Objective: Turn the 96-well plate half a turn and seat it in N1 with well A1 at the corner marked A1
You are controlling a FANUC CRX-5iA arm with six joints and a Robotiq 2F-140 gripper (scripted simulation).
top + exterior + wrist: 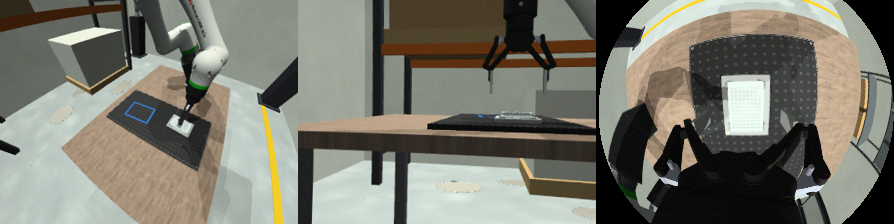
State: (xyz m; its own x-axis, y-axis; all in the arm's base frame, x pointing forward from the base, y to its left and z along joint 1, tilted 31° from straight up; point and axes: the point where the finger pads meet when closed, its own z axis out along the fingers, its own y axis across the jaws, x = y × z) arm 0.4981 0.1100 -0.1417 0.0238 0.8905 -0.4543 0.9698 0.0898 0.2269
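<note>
My gripper is now 7 cm above the white 96-well plate. Also, from my hand: grey plate nest N1 (8 cm below).
</note>
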